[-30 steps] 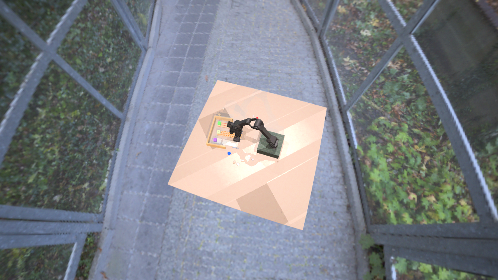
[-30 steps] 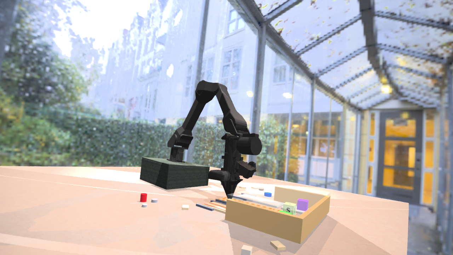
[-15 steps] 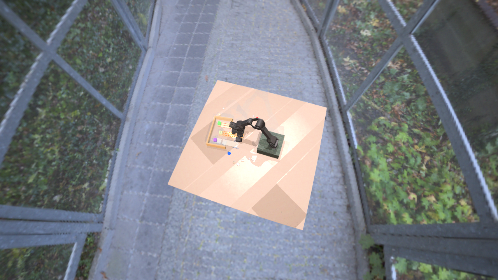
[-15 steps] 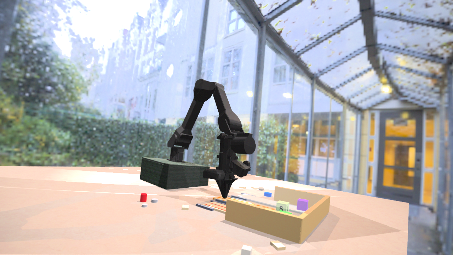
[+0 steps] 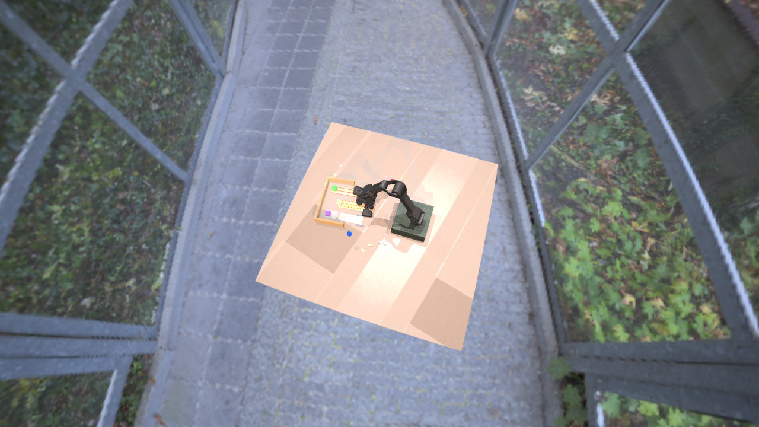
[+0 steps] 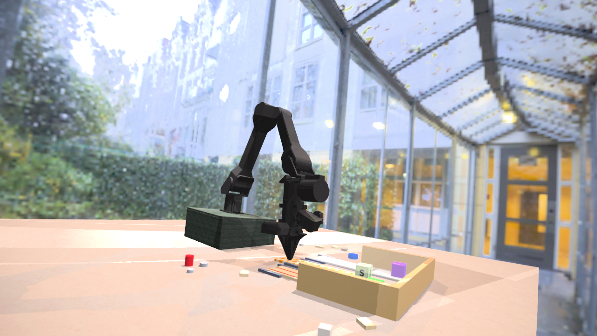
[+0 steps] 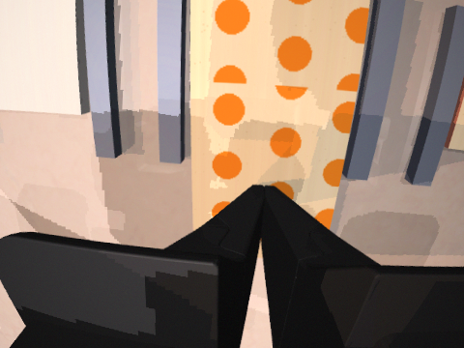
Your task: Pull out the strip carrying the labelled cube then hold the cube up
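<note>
Right now my gripper tip is 12 cm to the right of the white strip and 8 cm short of it.
</note>
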